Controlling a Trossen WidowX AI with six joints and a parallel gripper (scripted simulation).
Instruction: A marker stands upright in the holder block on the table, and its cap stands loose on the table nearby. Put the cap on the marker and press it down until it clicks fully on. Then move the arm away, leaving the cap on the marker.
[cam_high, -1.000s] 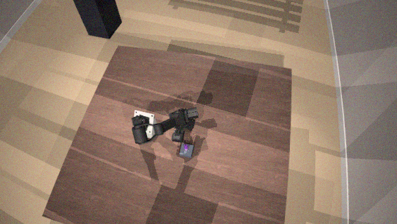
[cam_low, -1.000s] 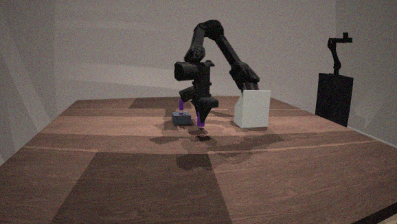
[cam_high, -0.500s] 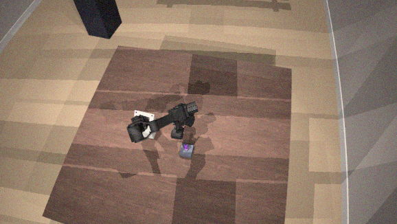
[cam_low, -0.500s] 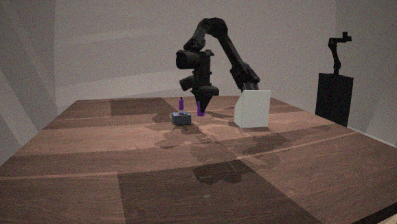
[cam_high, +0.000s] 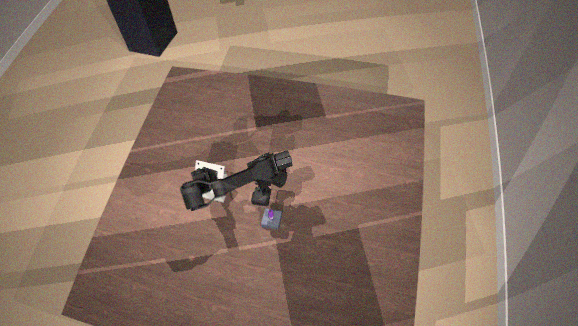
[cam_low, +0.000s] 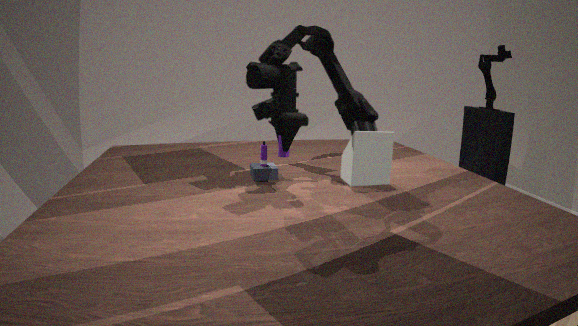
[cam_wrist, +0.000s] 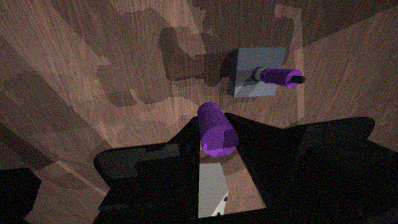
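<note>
Right now the grey holder block is 70 mm to the right of my gripper tip, 70 mm below it and 50 mm ahead of it. The rest, counted from my gripper tip: purple marker cap: 10 mm above.
</note>
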